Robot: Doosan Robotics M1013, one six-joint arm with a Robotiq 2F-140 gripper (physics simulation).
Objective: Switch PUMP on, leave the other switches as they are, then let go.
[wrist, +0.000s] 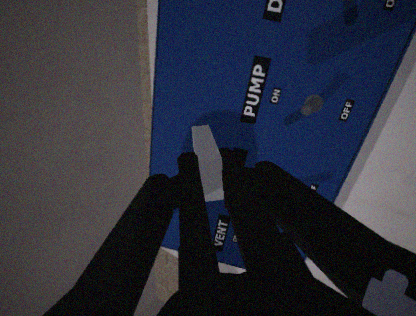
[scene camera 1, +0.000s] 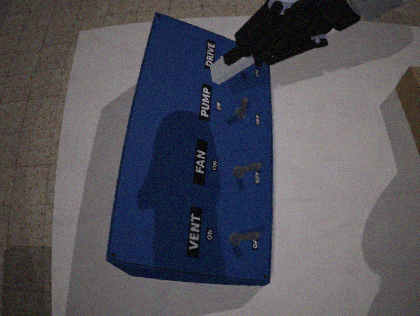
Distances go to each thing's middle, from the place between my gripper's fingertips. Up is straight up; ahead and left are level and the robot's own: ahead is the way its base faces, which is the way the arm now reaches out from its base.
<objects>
My gripper is now 20 mm short of the blue switch panel (scene camera 1: 180,200), 30 mm to the right of it and 160 mm above it.
</objects>
